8 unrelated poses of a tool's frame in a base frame.
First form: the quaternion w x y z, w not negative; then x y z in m.
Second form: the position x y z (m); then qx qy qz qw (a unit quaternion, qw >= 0). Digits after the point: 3 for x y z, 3 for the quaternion.
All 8 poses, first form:
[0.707 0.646 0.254 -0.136 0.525 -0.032 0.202]
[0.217 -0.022 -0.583 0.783 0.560 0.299 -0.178]
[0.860 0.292 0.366 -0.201 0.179 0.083 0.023]
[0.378 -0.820 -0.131 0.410 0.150 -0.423 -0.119]
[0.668 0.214 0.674 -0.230 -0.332 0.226 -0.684]
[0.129 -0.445 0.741 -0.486 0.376 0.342 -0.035]
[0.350 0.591 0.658 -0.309 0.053 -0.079 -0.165]
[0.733 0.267 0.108 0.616 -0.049 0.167 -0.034]
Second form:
[0.525 -0.032 0.202 0.646 0.254 -0.136 0.707]
[0.560 0.299 -0.178 -0.022 -0.583 0.783 0.217]
[0.179 0.083 0.023 0.292 0.366 -0.201 0.860]
[0.150 -0.423 -0.119 -0.820 -0.131 0.410 0.378]
[-0.332 0.226 -0.684 0.214 0.674 -0.230 0.668]
[0.376 0.342 -0.035 -0.445 0.741 -0.486 0.129]
[0.053 -0.079 -0.165 0.591 0.658 -0.309 0.350]
[-0.049 0.167 -0.034 0.267 0.108 0.616 0.733]

